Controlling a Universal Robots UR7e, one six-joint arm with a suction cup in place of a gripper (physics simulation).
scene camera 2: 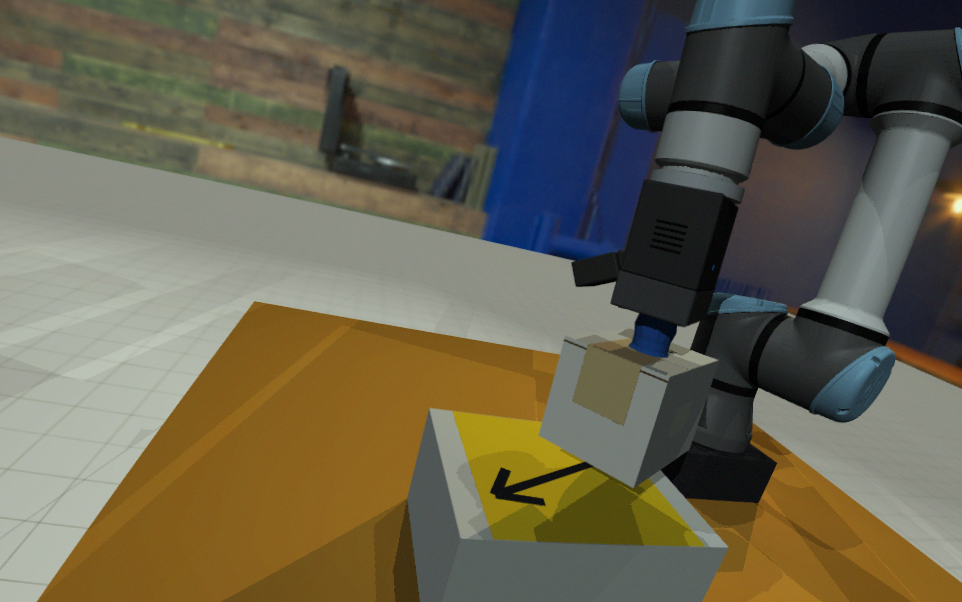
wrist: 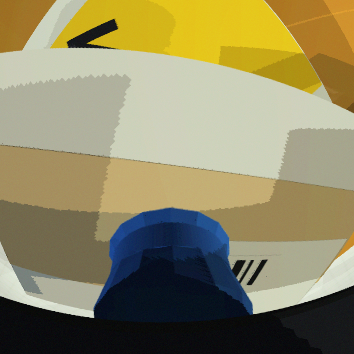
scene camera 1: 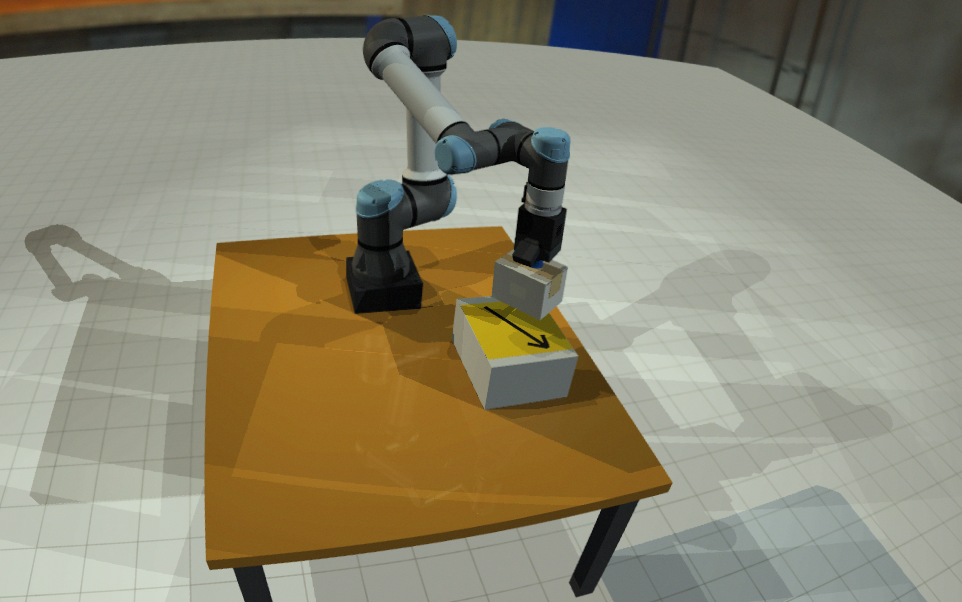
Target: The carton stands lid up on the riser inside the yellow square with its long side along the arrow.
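The white carton [scene camera 1: 517,285] [scene camera 2: 560,413] [wrist: 200,115] hangs lid up from my gripper [scene camera 1: 537,264] [scene camera 2: 651,347] [wrist: 170,227], whose blue suction cup is on the taped lid. Its base is above the yellow square [scene camera 1: 496,342] [scene camera 2: 482,440] [wrist: 200,25], over the part near the arrow's tail. Its long side runs roughly parallel to the black arrow [scene camera 1: 516,327] [scene camera 2: 539,480] [wrist: 92,33]. A gap shows under the carton in the scene views. The grey-white riser [scene camera 1: 532,383] [scene camera 2: 567,571] stands on the table. The carton hides part of the square and, in scene camera 2, the arrow's tail.
The orange-brown table [scene camera 1: 319,425] [scene camera 2: 319,425] bears the riser near its right edge in scene camera 1. The arm's black base [scene camera 1: 385,291] [scene camera 2: 723,475] stands at the table's back, behind and left of the riser in that view.
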